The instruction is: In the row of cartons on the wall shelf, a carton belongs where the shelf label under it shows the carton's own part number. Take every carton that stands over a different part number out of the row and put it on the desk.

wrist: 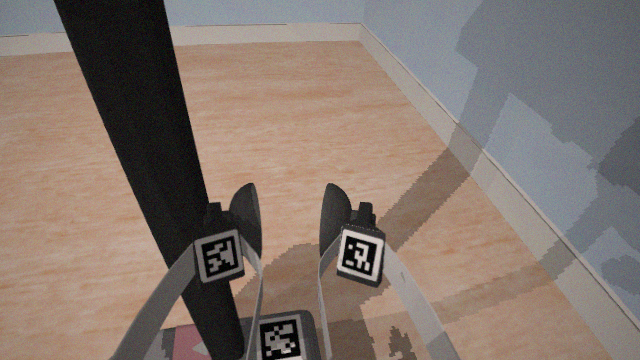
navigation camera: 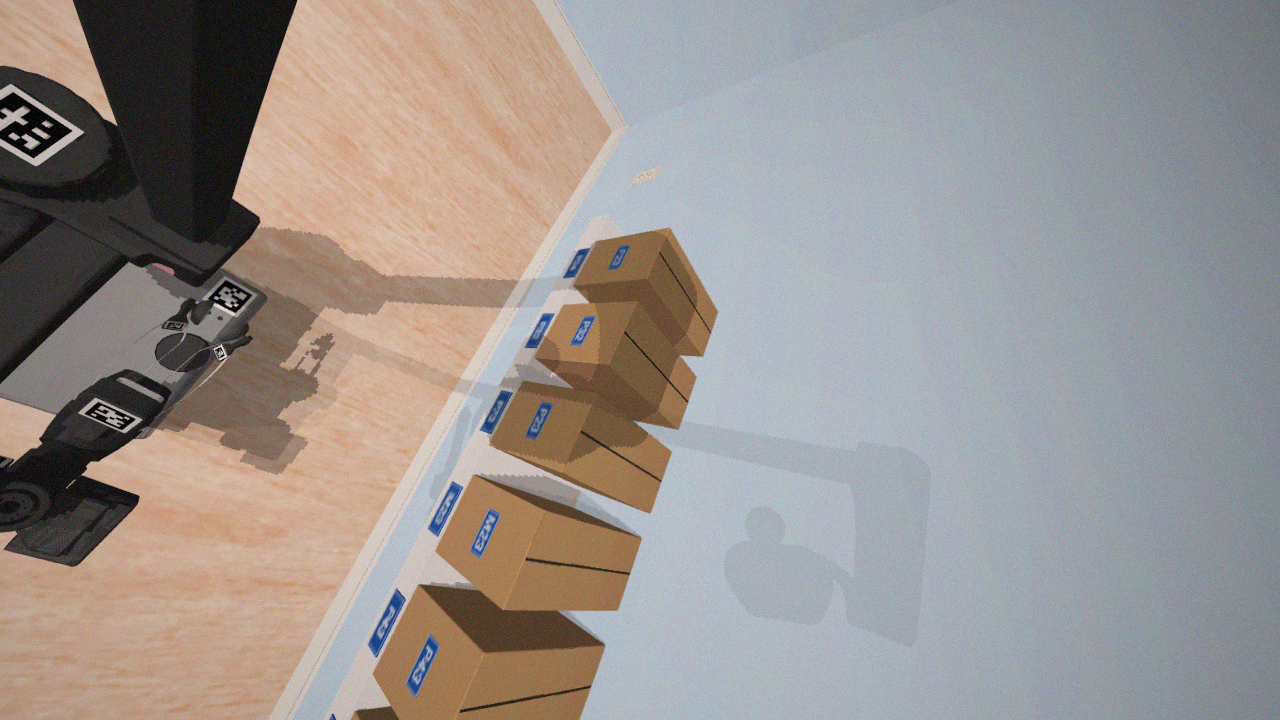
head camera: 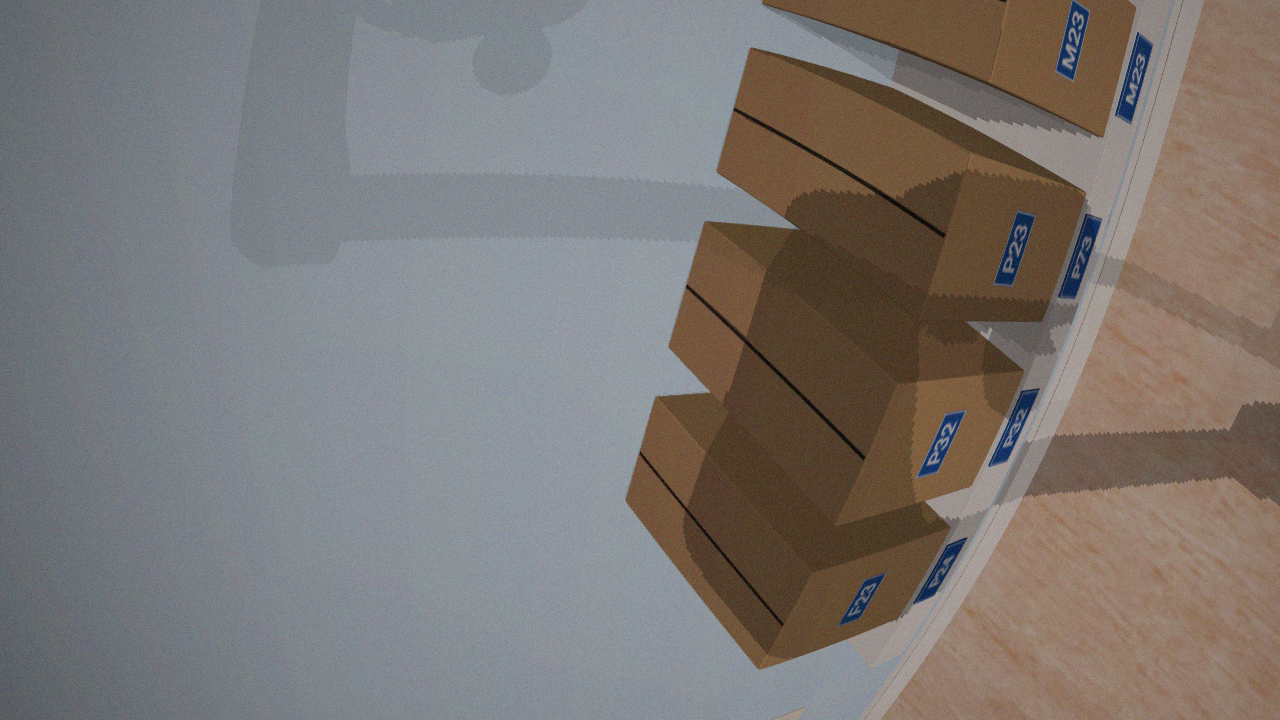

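Where they show: gripper, fingertip midpoint: (navigation camera: 229, 313); robot's base, origin of the base link: (navigation camera: 183, 348).
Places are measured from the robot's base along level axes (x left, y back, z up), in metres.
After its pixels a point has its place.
On the wall shelf (head camera: 1096, 171) @(x 0.054, y -0.349, z 0.702 m) (navigation camera: 503, 462) @(x 0.059, y -0.395, z 0.701 m), carton F23 (head camera: 823, 626) @(x 0.484, y -0.343, z 0.827 m) (navigation camera: 635, 268) @(x 0.430, y -0.344, z 0.846 m) stands over label P24, and carton P23 (head camera: 975, 232) @(x 0.127, y -0.351, z 0.851 m) (navigation camera: 562, 434) @(x 0.123, y -0.351, z 0.852 m) stands over label P73. Carton P32 (head camera: 895, 456) @(x 0.301, y -0.347, z 0.848 m) (navigation camera: 601, 353) @(x 0.257, y -0.347, z 0.857 m) stands over P32, carton M23 (head camera: 1029, 53) @(x -0.008, y -0.353, z 0.844 m) (navigation camera: 510, 557) @(x -0.043, y -0.355, z 0.858 m) over M23, and carton P43 (navigation camera: 456, 658) @(x -0.166, y -0.358, z 0.843 m) over P43. Part of another carton shows at the bottom edge of the navigation view. My gripper (wrist: 291, 208) @(x 0.088, y -0.009, z 0.449 m) (navigation camera: 215, 325) @(x 0.088, y -0.009, z 0.449 m) is open and empty, above the robot's base and away from the shelf. The desk does not show.
The robot's black mast (navigation camera: 201, 98) @(x 0.118, y 0.050, z 1.050 m) (wrist: 135, 120) rises beside the gripper. The wooden floor (navigation camera: 420, 116) @(x 0.871, y -0.015, z 0.001 m) (wrist: 300, 100) meets a pale baseboard (wrist: 270, 34) and blue walls at a corner. Robot shadows fall over the cartons, wall and floor.
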